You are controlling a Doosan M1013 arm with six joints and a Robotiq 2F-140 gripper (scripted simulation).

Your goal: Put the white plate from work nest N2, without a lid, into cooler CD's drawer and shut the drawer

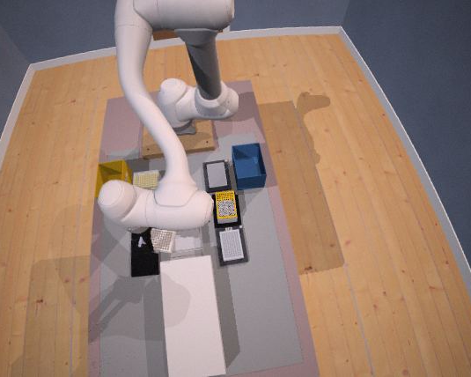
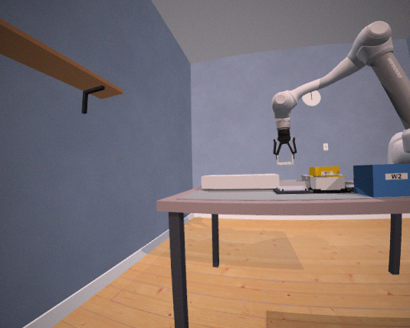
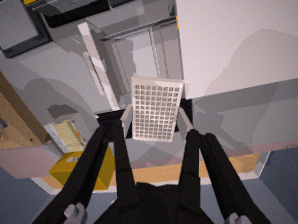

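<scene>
Now: hand 10 mm short of the drawer, 90 mm to the right of it and 140 mm above it. Round my hand: cooler CD: 140 mm ahead, 90 mm to the left, 130 mm below; white plate: 20 mm below; black nest N2: 30 mm ahead, 100 mm to the right, 160 mm below.
</scene>
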